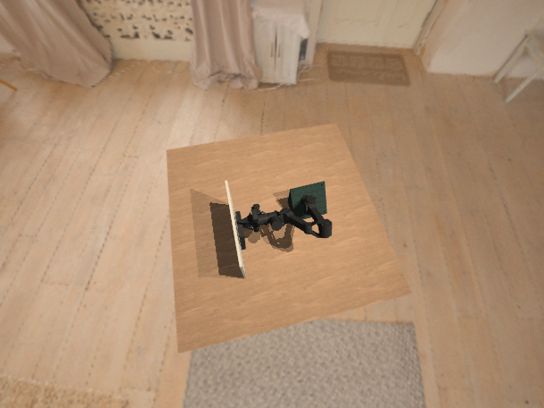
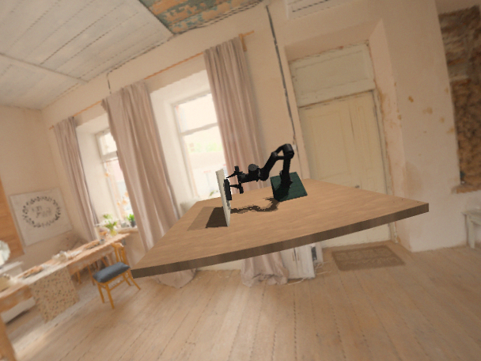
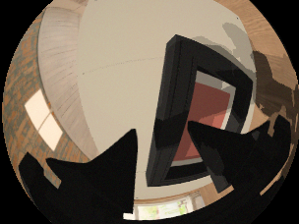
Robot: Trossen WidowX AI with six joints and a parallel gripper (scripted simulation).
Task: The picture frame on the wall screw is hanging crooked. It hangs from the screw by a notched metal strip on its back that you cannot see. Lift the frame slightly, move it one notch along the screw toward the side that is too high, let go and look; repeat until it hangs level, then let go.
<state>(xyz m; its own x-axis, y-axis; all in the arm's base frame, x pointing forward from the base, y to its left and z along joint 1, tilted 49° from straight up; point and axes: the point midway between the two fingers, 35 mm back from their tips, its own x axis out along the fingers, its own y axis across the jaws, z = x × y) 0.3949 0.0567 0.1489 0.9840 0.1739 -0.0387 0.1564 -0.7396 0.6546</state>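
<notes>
My gripper tip is now 60 mm above the picture frame, 20 mm to the right of it and 10 mm short of it. From my gripper tip the other things lie so: wall panel (60 mm below, 20 mm ahead, 10 mm to the left).
</notes>
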